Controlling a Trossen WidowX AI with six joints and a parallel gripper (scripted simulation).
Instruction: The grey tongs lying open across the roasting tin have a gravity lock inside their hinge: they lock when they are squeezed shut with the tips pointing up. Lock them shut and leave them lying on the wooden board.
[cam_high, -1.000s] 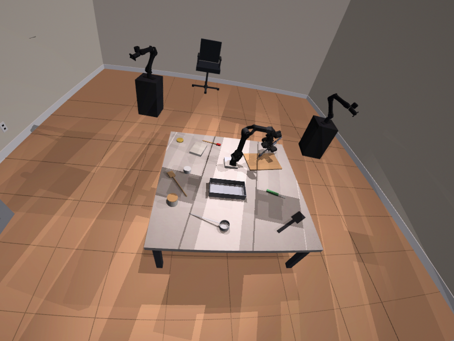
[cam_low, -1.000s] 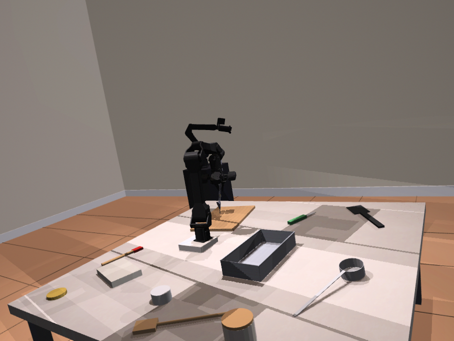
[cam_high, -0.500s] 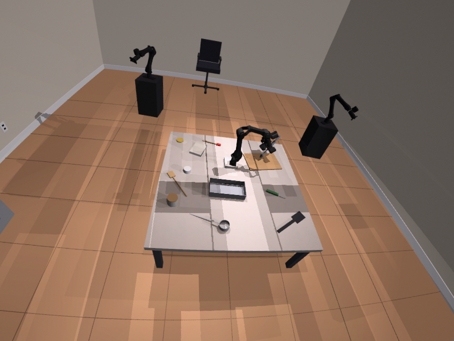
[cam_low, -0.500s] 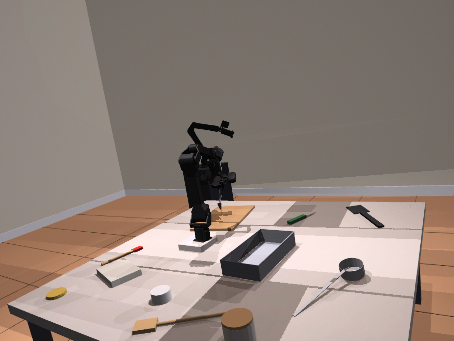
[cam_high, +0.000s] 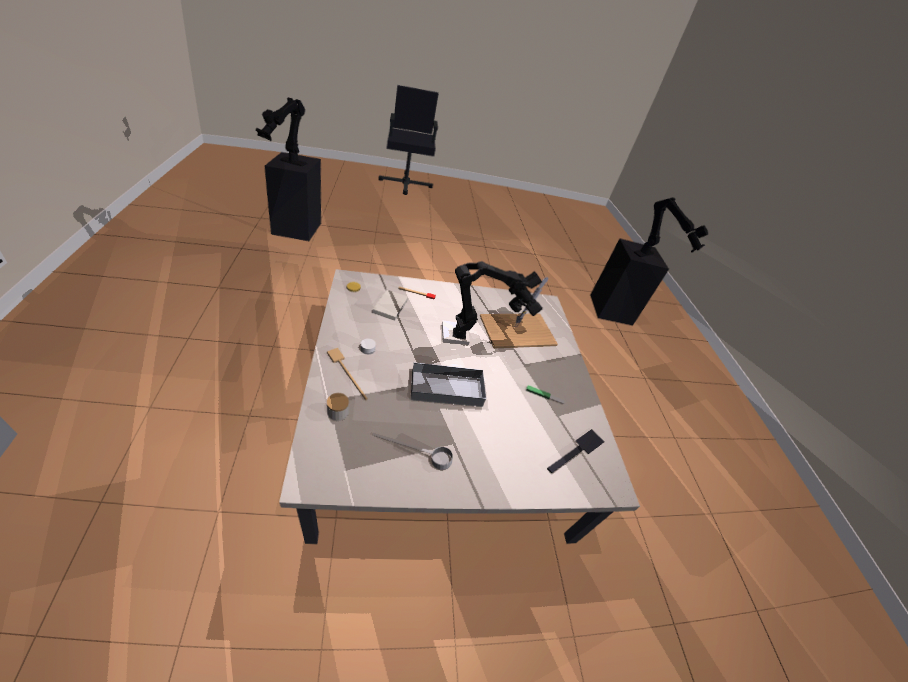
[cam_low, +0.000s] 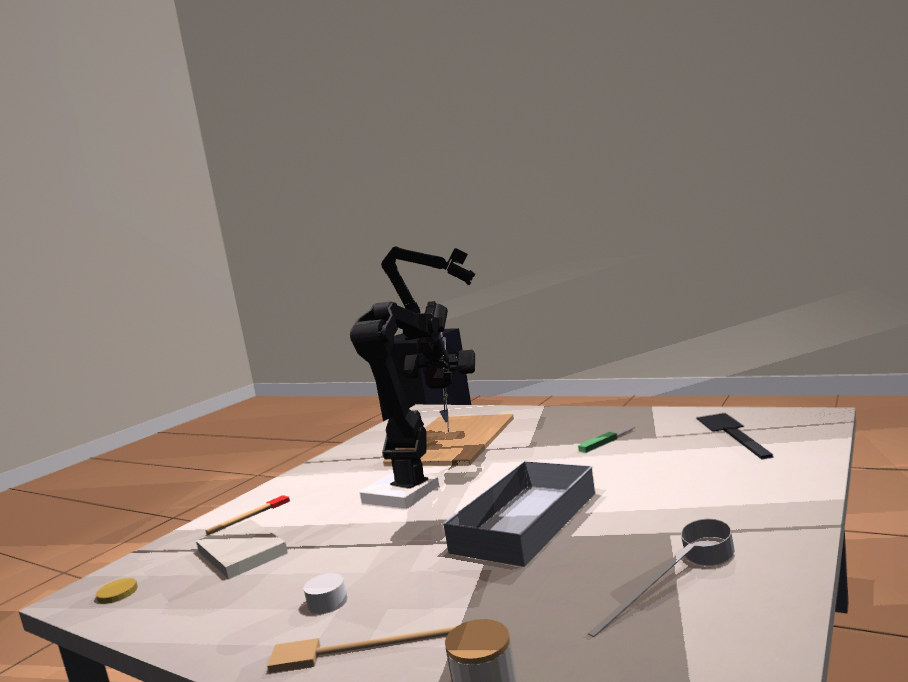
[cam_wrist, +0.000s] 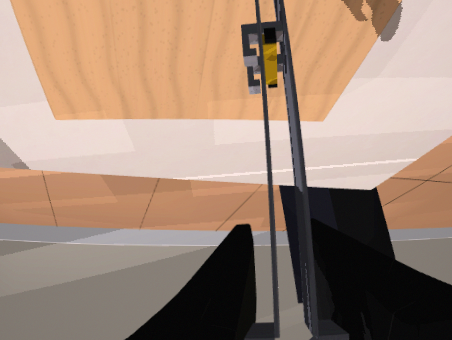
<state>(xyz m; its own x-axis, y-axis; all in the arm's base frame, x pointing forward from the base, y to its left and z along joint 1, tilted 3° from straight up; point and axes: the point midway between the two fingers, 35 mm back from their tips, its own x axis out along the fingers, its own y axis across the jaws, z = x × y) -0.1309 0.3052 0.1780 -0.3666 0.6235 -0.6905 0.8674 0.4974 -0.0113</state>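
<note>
Right now my gripper tip is 3 cm to the left of the yellow lock piece, 3 cm above it and 2 cm short of it. From my gripper tip the other things lie so: wooden board: 16 cm below, 2 cm to the right, 1 cm ahead; red-tipped stick: 55 cm to the right, 16 cm below, 14 cm behind; green-handled tool: 43 cm ahead, 16 cm below, 9 cm to the left.
</note>
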